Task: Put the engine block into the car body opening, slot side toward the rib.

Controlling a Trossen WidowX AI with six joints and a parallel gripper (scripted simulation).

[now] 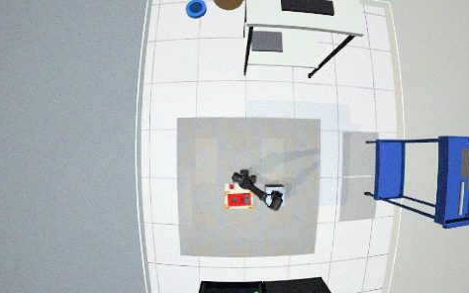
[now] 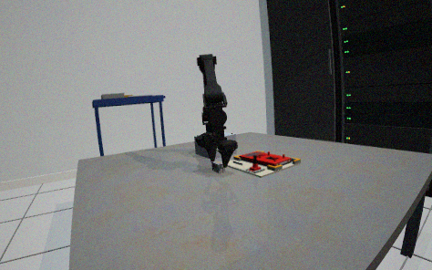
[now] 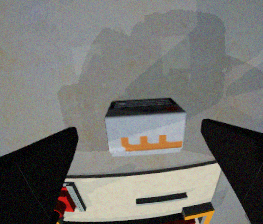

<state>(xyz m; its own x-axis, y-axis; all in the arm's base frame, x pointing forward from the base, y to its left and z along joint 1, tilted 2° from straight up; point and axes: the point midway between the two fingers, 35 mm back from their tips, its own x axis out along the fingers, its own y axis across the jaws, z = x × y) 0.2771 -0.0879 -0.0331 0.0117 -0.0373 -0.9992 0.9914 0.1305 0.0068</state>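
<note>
Right now the engine block is 10 mm below my gripper tip.
</note>
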